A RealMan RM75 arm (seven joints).
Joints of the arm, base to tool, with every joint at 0 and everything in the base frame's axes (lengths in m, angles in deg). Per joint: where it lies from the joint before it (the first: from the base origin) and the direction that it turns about. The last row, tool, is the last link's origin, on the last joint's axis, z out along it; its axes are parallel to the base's.
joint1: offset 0.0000 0.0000 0.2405 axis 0 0 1
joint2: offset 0.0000 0.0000 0.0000 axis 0 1 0
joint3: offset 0.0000 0.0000 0.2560 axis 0 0 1
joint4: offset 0.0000 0.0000 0.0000 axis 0 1 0
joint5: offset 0.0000 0.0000 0.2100 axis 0 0 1
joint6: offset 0.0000 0.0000 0.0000 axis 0 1 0
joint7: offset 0.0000 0.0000 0.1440 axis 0 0 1
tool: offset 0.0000 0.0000 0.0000
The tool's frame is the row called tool.
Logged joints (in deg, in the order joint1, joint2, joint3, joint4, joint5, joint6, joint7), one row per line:
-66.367, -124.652, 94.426, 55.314, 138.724, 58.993, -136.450
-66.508, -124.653, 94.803, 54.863, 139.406, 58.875, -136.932
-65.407, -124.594, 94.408, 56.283, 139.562, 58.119, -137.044
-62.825, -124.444, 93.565, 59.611, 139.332, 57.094, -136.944
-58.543, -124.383, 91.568, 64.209, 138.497, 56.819, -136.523
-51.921, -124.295, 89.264, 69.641, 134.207, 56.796, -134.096
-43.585, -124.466, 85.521, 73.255, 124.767, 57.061, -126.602
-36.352, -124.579, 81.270, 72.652, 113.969, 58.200, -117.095
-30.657, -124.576, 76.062, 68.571, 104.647, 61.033, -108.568
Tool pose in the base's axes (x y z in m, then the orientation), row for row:
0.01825, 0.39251, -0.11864, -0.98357, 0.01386, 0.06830, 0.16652
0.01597, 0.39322, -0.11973, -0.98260, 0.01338, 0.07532, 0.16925
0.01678, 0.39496, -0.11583, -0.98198, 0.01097, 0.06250, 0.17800
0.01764, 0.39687, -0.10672, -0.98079, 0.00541, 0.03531, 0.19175
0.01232, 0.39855, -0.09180, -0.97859, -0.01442, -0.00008, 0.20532
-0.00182, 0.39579, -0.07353, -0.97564, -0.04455, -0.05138, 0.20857
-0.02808, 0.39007, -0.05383, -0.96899, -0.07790, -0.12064, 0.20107
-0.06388, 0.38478, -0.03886, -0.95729, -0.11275, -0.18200, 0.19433
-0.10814, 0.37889, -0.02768, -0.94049, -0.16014, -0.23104, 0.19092
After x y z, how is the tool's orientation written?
As a quaternion, x y z w.
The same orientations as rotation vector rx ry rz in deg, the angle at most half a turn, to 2 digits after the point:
-160.43, 2.26, 11.14
-160.03, 2.18, 12.27
-159.16, 1.78, 10.13
-157.79, 0.87, 5.68
-156.29, -2.30, -0.01
-155.55, -7.10, -8.19
-155.11, -12.47, -19.31
-153.79, -18.11, -29.24
-151.37, -25.77, -37.19

